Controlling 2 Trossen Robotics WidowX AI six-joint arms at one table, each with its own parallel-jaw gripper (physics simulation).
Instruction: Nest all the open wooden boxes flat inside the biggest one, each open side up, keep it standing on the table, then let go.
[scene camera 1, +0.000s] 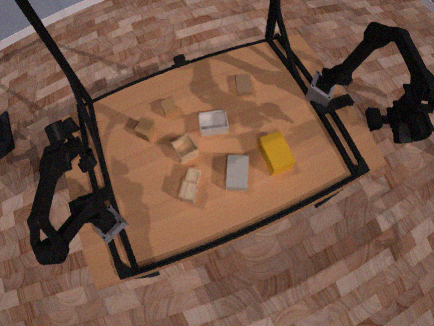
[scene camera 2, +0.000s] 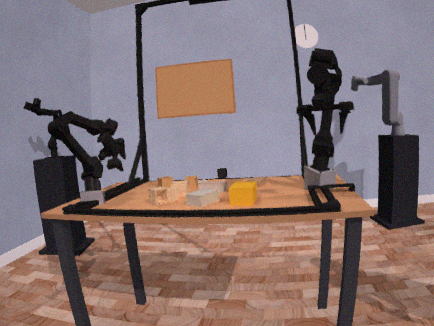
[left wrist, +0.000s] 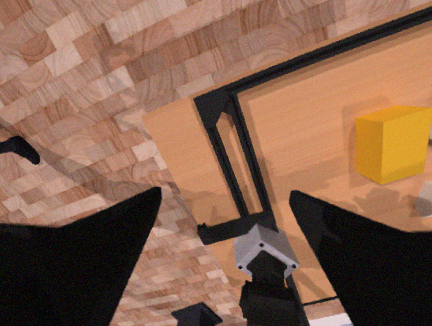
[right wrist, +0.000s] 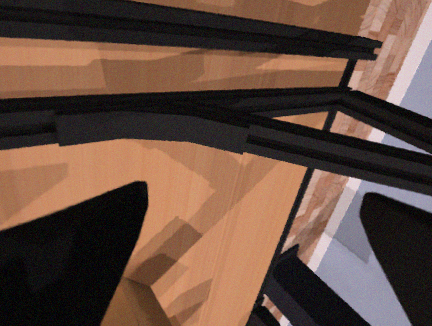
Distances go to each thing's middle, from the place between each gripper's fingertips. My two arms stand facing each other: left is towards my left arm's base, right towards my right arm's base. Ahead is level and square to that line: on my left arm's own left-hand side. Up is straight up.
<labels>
The grey block (scene camera 1: 237, 165) lies 370 mm ahead of my right hand, 400 mm to the left of it and 100 mm below it. From my right hand the other things lie so: yellow block (scene camera 1: 273, 147) 390 mm ahead, 550 mm to the left, 90 mm below.
I see my left gripper 19 cm past the yellow block, 27 cm to the left of it and 21 cm above it. From my left hand the other things lie so: grey block: 21 cm behind, 42 cm to the right, 22 cm below.
</labels>
